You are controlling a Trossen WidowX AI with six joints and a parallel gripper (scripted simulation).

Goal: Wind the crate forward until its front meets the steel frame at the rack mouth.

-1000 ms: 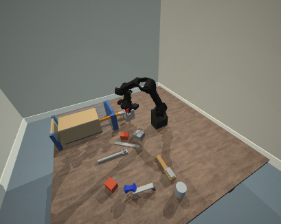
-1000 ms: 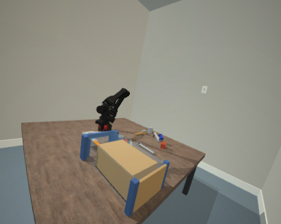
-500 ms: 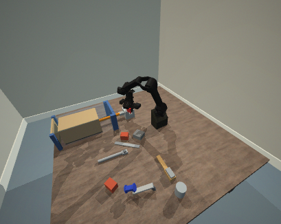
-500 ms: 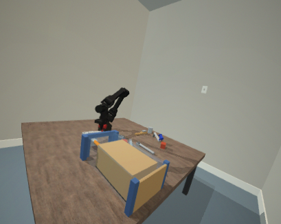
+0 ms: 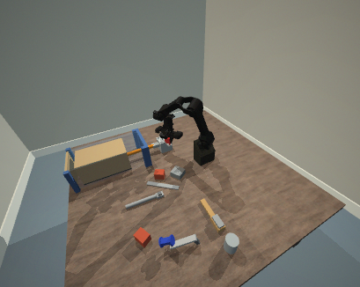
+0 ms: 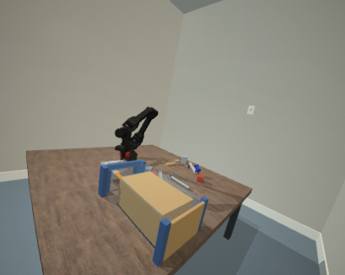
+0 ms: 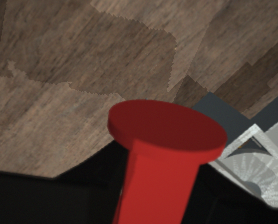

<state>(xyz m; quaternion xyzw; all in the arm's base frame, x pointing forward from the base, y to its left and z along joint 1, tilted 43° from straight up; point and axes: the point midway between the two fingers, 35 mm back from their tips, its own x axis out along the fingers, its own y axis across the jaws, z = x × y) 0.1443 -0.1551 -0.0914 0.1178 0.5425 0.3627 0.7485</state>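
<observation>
The red-gripped winch handle lies 4 cm to the right of my gripper tip and 1 cm below it. Also, from my gripper tip: blue frame: 15 cm ahead, 12 cm to the right, 1 cm below; then red handle knob: 2 cm above; then grey winch: 3 cm behind, 11 cm to the right, 9 cm below.
</observation>
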